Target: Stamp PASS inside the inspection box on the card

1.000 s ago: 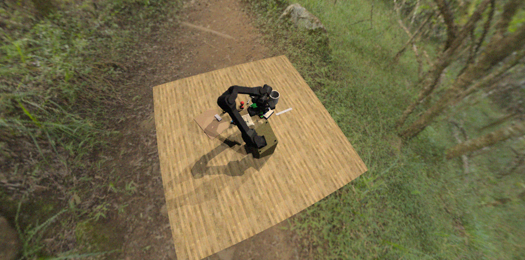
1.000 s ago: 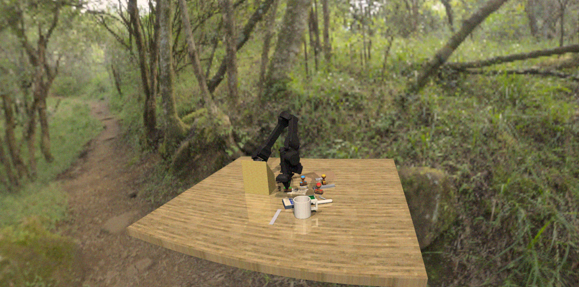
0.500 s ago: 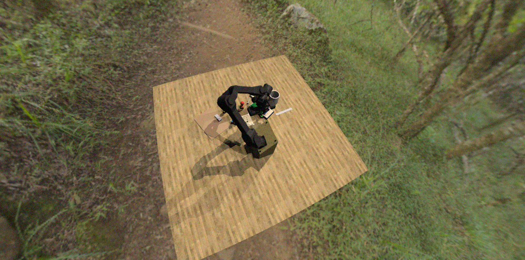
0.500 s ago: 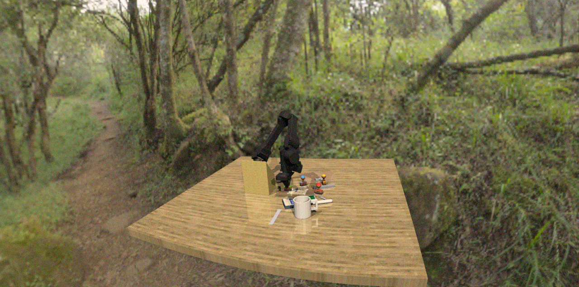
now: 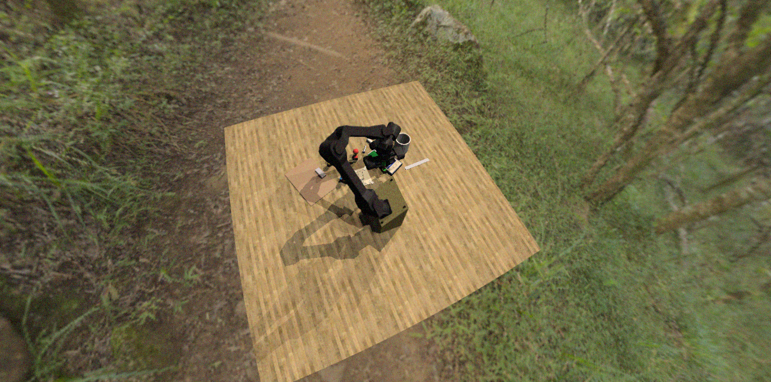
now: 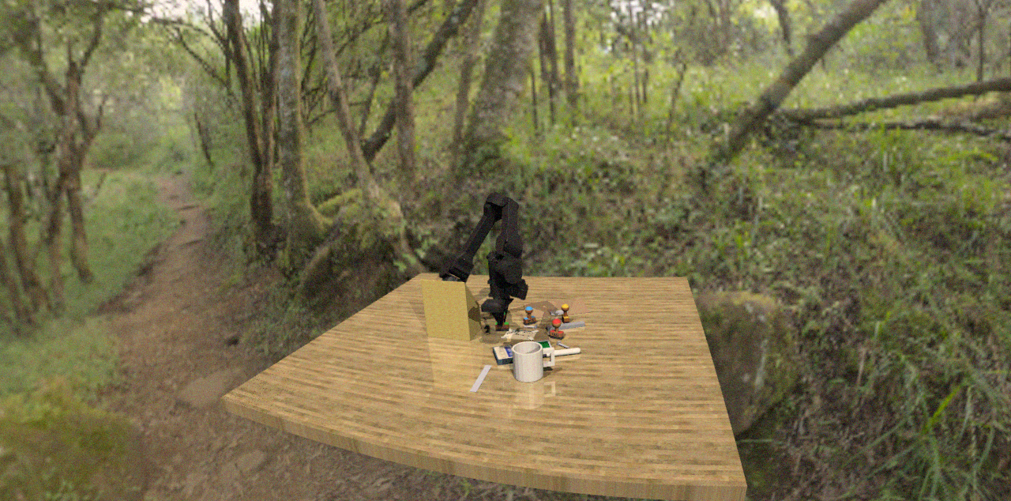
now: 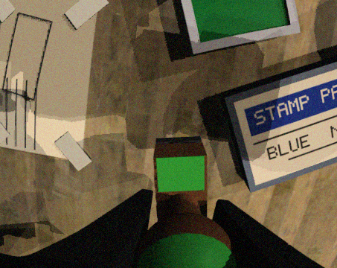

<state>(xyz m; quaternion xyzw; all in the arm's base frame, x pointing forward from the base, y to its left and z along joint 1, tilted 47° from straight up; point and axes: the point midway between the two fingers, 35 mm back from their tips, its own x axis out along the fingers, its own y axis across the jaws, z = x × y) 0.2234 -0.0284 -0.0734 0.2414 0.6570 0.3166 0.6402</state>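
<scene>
My gripper tip is now 11 cm short of the green ink pad and 7 cm above it. From my gripper tip the other things lie so: green-knobbed stamp: right at my gripper tip; tin labelled stamp pad blue: 7 cm to the right, 6 cm below, 3 cm ahead; taped card: 10 cm to the left, 8 cm below, 2 cm ahead.
</scene>
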